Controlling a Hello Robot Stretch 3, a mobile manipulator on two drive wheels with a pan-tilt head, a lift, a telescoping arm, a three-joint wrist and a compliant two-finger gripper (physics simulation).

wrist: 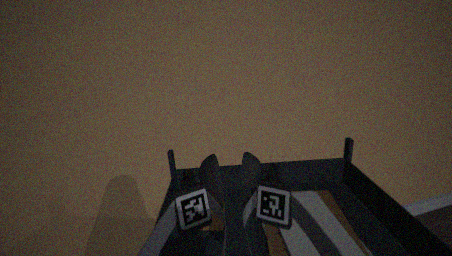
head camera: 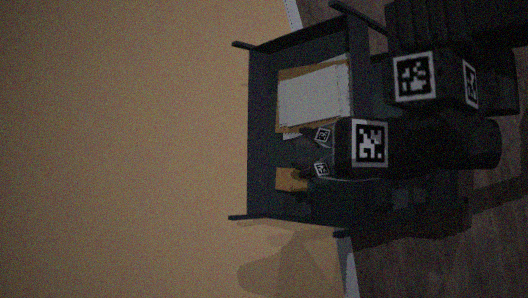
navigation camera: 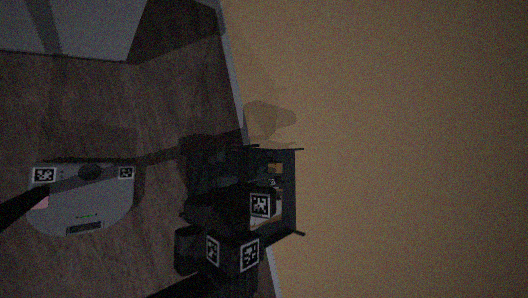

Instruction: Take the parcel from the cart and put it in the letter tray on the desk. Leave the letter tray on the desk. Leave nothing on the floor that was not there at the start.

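Seen in the pictures: gripper, fingertip midpoint: [head camera: 297, 153] [navigation camera: 281, 187]; robot's base at its link origin: [navigation camera: 90, 171].
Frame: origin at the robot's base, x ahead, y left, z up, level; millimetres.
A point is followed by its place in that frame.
A dark cart [head camera: 258, 111] @(x -141, y -780, z 698 mm) [navigation camera: 289, 192] @(x -109, y -780, z 693 mm) [wrist: 305, 168] stands against the wall. In its top tray lie a small brown parcel [head camera: 289, 180] @(x 30, y -645, z 713 mm) [navigation camera: 275, 167] @(x 31, y -639, z 710 mm) and a larger brown box with a white label [head camera: 310, 98] @(x -155, y -608, z 687 mm) [wrist: 316, 218]. My gripper [head camera: 299, 148] @(x -18, y -414, z 920 mm) [wrist: 230, 171] @(x -18, y -414, z 920 mm) reaches over the tray between the two, pointing toward the wall. Its fingers stand close together with nothing between them. The small parcel lies just beside and below one finger, apart from it.
A beige wall [head camera: 109, 148] @(x -40, y -1105, z 1002 mm) rises right behind the cart, with a pale baseboard [head camera: 347, 266] @(x 422, y -954, z 56 mm) and brown floor [head camera: 443, 259] @(x 343, y -528, z 1 mm) below. My own base [navigation camera: 97, 198] @(x -115, y -31, z 160 mm) shows in the navigation view beside the cart.
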